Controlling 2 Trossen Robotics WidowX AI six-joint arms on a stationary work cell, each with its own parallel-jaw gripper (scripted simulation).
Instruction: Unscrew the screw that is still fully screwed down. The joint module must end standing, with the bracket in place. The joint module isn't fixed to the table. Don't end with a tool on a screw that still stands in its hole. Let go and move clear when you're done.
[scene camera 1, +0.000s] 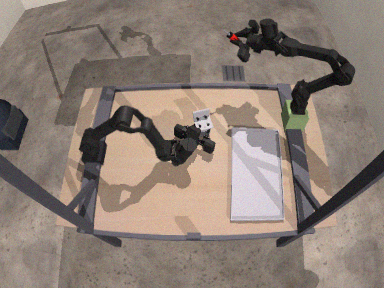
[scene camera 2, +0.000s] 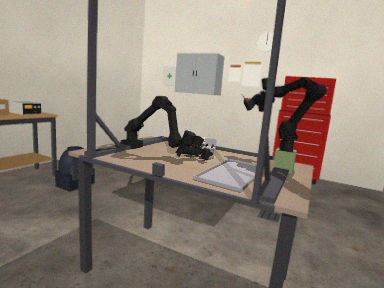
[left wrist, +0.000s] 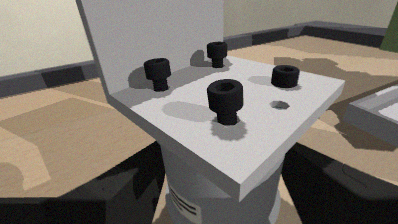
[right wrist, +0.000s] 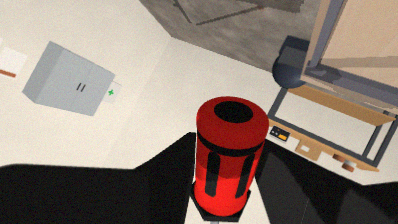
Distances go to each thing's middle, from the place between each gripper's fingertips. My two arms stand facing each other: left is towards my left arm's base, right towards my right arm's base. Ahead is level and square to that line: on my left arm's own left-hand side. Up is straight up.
Labels:
Right now the l-shaped bracket (left wrist: 235, 158) is 200 mm behind my right hand (scene camera 1: 231, 38), 190 mm to the left of it and 270 mm below it. Round my right hand: shallow grey tray (scene camera 1: 257, 179) 450 mm behind, 10 mm to the left, 340 mm below.
My left hand is 4 cm below the l-shaped bracket, 2 cm to the left of it and 2 cm short of it. From my left hand the other things lie so: shallow grey tray: 22 cm behind, 20 cm to the right, 3 cm below.

